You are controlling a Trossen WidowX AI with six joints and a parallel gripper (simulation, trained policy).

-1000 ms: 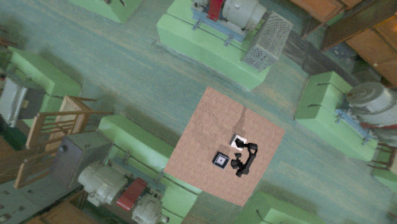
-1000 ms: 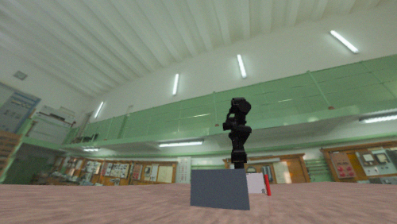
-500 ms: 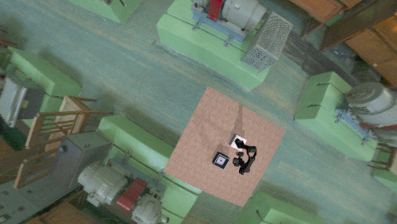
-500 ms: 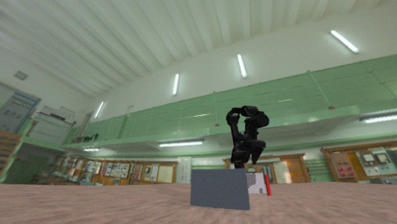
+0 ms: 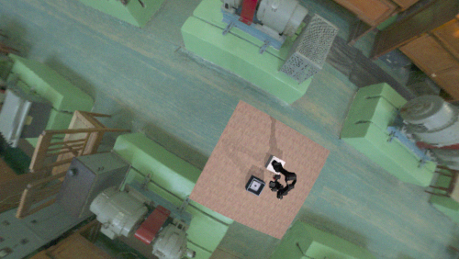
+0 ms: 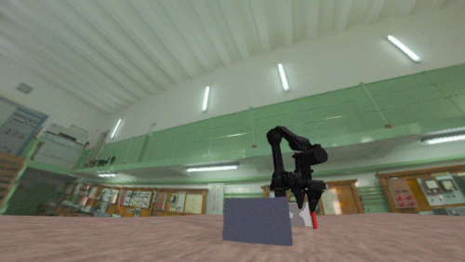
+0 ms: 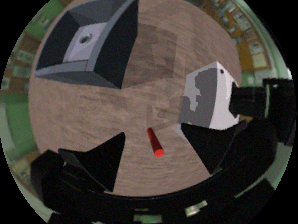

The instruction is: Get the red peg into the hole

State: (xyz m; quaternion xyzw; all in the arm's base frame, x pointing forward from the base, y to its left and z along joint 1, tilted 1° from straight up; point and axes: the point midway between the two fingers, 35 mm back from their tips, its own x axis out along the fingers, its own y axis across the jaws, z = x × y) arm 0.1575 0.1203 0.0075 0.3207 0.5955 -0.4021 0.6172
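The red peg is 2 cm to the left of my gripper tip, 2 cm below it and 1 cm behind it. Round my gripper tip: dark box: 17 cm ahead, 11 cm to the right, 3 cm below.
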